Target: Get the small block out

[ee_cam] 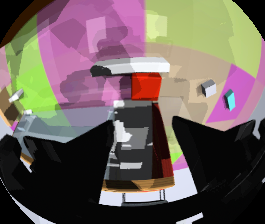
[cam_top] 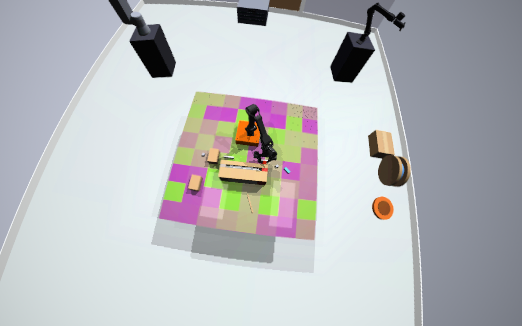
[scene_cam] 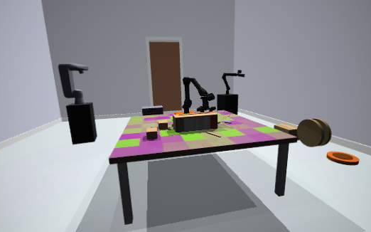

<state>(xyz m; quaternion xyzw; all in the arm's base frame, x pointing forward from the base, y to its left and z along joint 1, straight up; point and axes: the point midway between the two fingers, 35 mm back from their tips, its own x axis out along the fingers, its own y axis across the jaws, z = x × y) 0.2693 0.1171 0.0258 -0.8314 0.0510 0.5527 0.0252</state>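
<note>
My gripper tip is now 50 mm above the red piece, 10 mm to the right of it and 10 mm past it. The rest, counted from my gripper tip: long tan box (170 mm to the right, 50 mm ahead, 10 mm below); cyan piece (210 mm to the left, 60 mm below, 50 mm ahead); thin stick (340 mm ahead, 120 mm to the right, 70 mm below).
</note>
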